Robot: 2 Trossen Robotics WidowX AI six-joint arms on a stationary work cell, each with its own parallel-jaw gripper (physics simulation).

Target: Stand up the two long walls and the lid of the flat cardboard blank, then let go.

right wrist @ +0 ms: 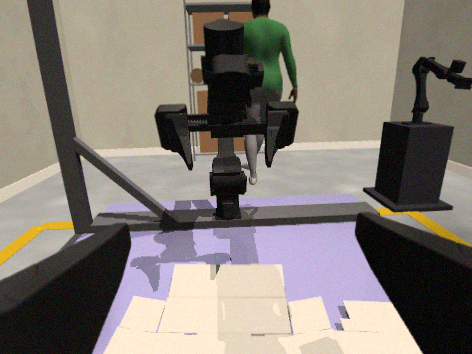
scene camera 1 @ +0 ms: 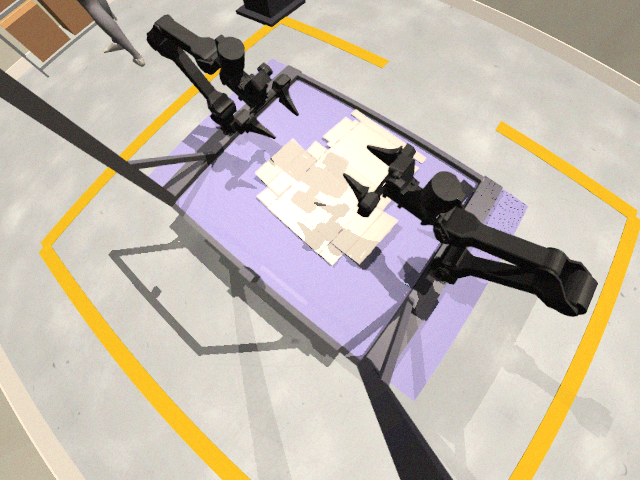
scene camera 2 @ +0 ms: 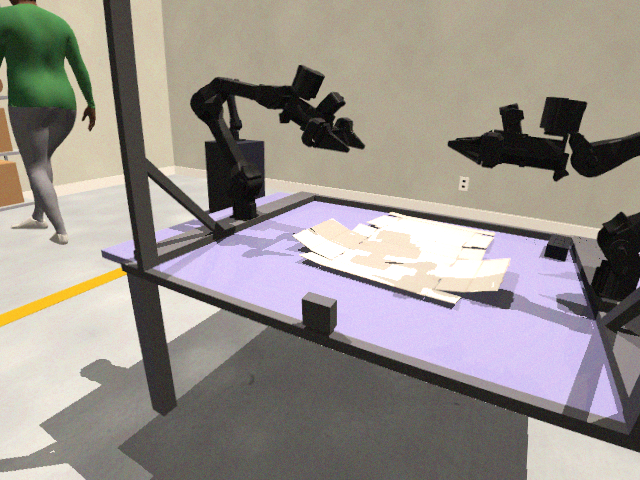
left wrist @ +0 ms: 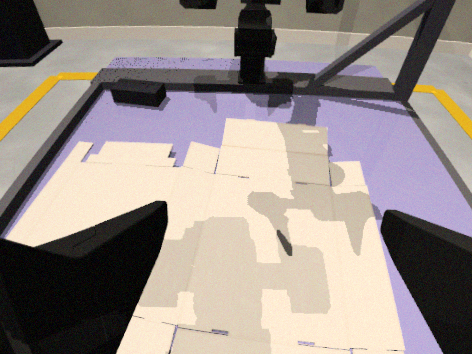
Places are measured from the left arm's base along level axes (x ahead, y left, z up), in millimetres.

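Pixels of known places: left gripper, fingertip midpoint: point(right wrist: 229, 166) point(scene camera 1: 287, 126) point(scene camera 2: 356, 149) point(left wrist: 275, 216); right gripper, fingertip midpoint: point(right wrist: 244, 228) point(scene camera 1: 355, 159) point(scene camera 2: 451, 141); left arm's base, link origin: point(right wrist: 228, 213) point(scene camera 1: 231, 127) point(scene camera 2: 244, 216); right arm's base, link origin: point(scene camera 1: 440, 270) point(scene camera 2: 612, 293) point(left wrist: 251, 77).
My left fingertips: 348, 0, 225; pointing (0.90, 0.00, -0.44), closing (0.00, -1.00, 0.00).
Note:
For each thing: its middle in the pictures, then the offset to it from my left fingertips, as dx, dy, dz. "spot": a spot on its surface instead.
- end flap, surface spot: point(scene camera 2: 333, 232) spot: -62, +22, -226
- dark block, body centre: point(scene camera 2: 319, 312) point(scene camera 1: 249, 274) +109, -369, -212
- black box, body centre: point(left wrist: 138, 92) point(scene camera 2: 558, 246) point(scene camera 1: 457, 196) +487, +254, -226
The cream cardboard blank point(scene camera 1: 320, 180) point(scene camera 2: 434, 242) point(left wrist: 225, 200) point(right wrist: 195, 280) lies spread out on the purple table top. Its long panels lie nearly flat. In scene camera 2 the end flap point(scene camera 2: 333, 232) at the left and the end flap point(scene camera 2: 491, 273) at the right tilt up slightly. My left gripper point(scene camera 1: 286, 126) point(scene camera 2: 356, 149) point(left wrist: 275, 216) point(right wrist: 229, 166) is open and empty, above the table beyond the blank's left end. My right gripper point(scene camera 1: 356, 161) point(scene camera 2: 449, 143) point(right wrist: 244, 228) is open and empty, high over the blank's right part, hiding some of it in scene camera 1.
A dark frame rail point(scene camera 1: 382, 129) point(scene camera 2: 413, 364) runs around the table. A dark block point(scene camera 2: 318, 312) sits on the front rail in scene camera 2. A black box point(scene camera 2: 558, 246) point(left wrist: 137, 93) stands in the back corner. A person in green point(scene camera 2: 41, 56) point(right wrist: 265, 55) stands beyond the left arm.

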